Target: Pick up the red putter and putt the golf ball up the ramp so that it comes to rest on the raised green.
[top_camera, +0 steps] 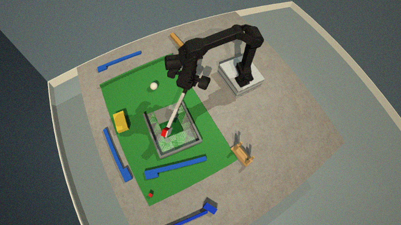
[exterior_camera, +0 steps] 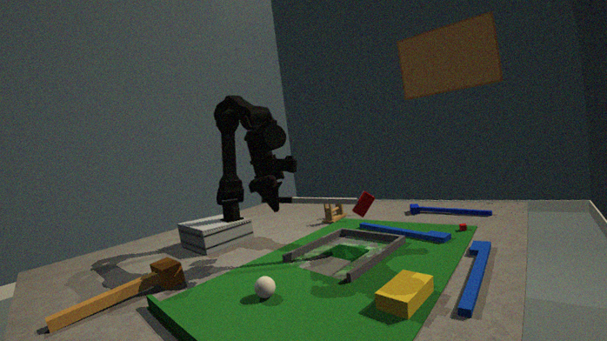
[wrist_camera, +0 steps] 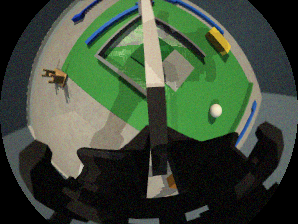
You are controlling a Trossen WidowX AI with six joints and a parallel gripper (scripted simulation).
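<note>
Now: the red putter 90 mm ahead of my gripper tip, 80 mm to the left of it and 10 mm above it. Round my gripper tip: yellow block: 360 mm ahead, 40 mm to the right, 120 mm below; wooden stand: 110 mm behind, 380 mm to the left, 100 mm below; white golf ball: 130 mm ahead, 160 mm to the right, 110 mm below.
</note>
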